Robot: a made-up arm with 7 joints. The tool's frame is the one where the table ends.
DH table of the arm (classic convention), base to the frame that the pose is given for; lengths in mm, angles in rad. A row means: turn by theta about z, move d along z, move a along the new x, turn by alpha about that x. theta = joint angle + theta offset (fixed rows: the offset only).
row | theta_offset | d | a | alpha
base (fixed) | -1.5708 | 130 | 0 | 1.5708
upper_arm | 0 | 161 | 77 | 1.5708
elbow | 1.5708 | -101 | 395 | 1.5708
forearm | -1.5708 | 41 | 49 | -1.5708
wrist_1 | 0 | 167 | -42 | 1.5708
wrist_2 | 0 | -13 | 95 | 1.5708
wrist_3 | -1.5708 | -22 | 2 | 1.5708
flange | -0.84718 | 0 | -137.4 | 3.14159
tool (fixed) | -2.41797 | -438 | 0 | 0
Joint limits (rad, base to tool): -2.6..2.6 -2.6..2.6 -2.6..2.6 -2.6..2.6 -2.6..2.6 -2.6..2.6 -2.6..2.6
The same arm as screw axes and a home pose.
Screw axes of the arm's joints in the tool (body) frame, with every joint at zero. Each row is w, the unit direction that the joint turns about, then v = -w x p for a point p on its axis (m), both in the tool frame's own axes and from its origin. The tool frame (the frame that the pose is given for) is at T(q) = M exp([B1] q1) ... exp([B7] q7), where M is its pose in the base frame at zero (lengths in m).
B1: w -1 0.000003 0.000002 v 0.0000 -0.2350 0.1940
B2: w -0.000002 0.000005 -1 v -0.1170 0.4810 0.0000
B3: w -0.000003 -1 -0.000005 v 0.3360 0.0000 -0.0860
B4: w -1 0.000003 0.000002 v 0.0000 -0.3850 0.0760
B5: w -0.000003 -1 -0.000005 v 0.3430 0.0000 0.0810
B6: w 1 -0.000003 -0.000002 v 0.0000 0.4380 -0.0890
B7: w -0.000002 0.000005 -1 v -0.0910 -0.1030 0.0000
M =
1 -0.000003 -0.000002 -0.6420
0.000003 1 0.000005 -0.1940
0.000002 -0.000005 1 -0.1050
0 0 0 1
Joint limits (rad, base to tool): -2.6000..2.6000 -2.6000..2.6000 -2.6000..2.6000 -2.6000..2.6000 -2.6000..2.6000 -2.6000..2.6000 -2.6000..2.6000

